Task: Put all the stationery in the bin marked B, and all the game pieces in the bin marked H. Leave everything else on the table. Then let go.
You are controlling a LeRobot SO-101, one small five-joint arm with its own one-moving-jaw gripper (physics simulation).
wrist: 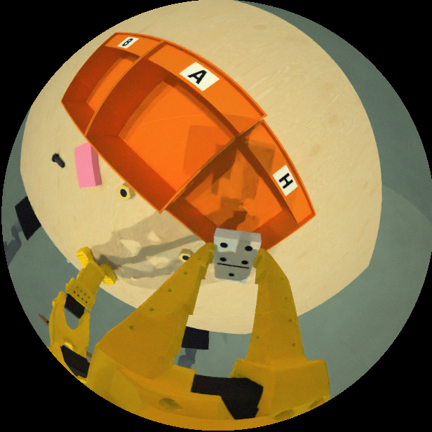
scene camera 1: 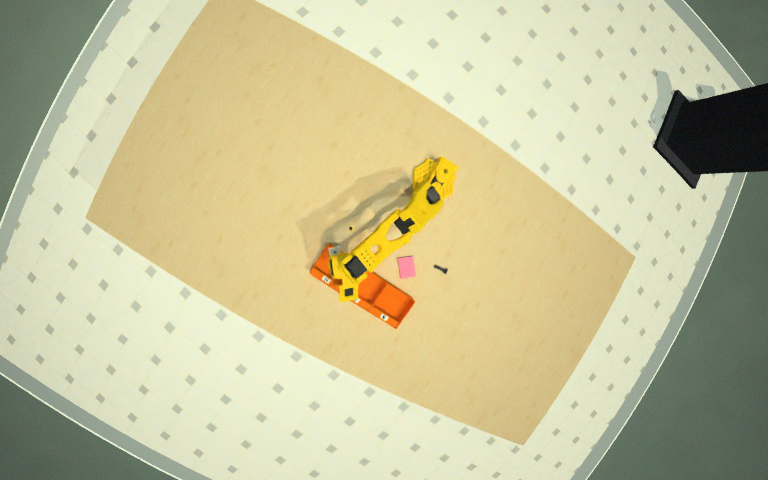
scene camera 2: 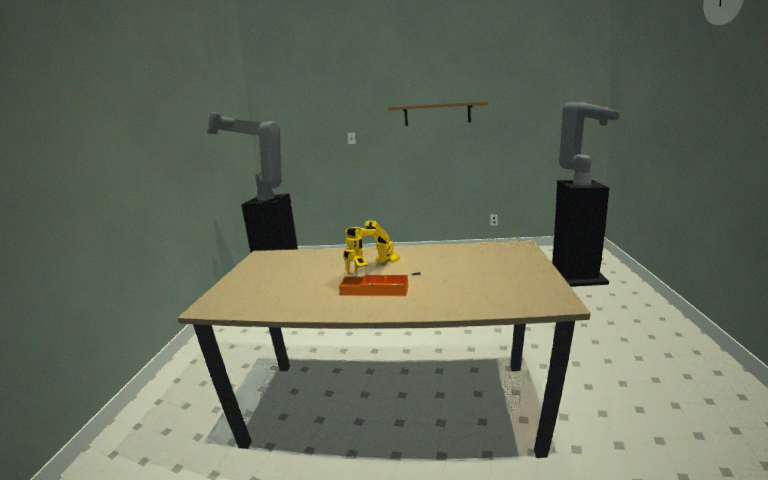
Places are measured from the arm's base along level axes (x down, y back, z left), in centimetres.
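Pixels of known places: hand, its tool point: (scene camera 2: 355,272); arm's base, origin of its link: (scene camera 1: 428,187) (scene camera 2: 387,261).
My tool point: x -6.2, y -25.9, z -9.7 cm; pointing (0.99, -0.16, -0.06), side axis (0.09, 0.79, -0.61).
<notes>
Ahead of a thing's pixels: the offset from my tool point to its top centre. "spot": to the spot under its first point.
My gripper (scene camera 1: 335,255) (scene camera 2: 355,272) (wrist: 236,255) is shut on a light grey domino with black dots {dx -0.5, dy +0.2, dz -1.9 cm} (scene camera 1: 334,250) (wrist: 232,269). Its jaws press on the domino's two sides. The domino is held up at the back edge of bin H {spot: dx +5.5, dy -3.7, dz -3.7 cm} (scene camera 1: 321,264) (wrist: 267,202), the end compartment of an orange tray. Bin B {spot: dx +5.5, dy -2.6, dz +17.3 cm} (scene camera 1: 396,301) (wrist: 76,85) is the compartment at the other end. A pink block {dx +5.2, dy +6.1, dz +15.0 cm} (scene camera 1: 406,267) (wrist: 87,166), like a sticky-note pad, lies on the table behind the tray. It does not show in scene camera 2.
Bin A (wrist: 165,120) is the middle compartment. A black bolt {dx +4.9, dy +10.1, dz +22.9 cm} (scene camera 1: 440,268) (scene camera 2: 416,273) (wrist: 58,160) lies beyond the pink block. Two yellowish nuts with dark holes show in the wrist view, one nut (wrist: 131,191) near the pink block, the other partly behind a jaw. The tray's walls stand up from the table.
</notes>
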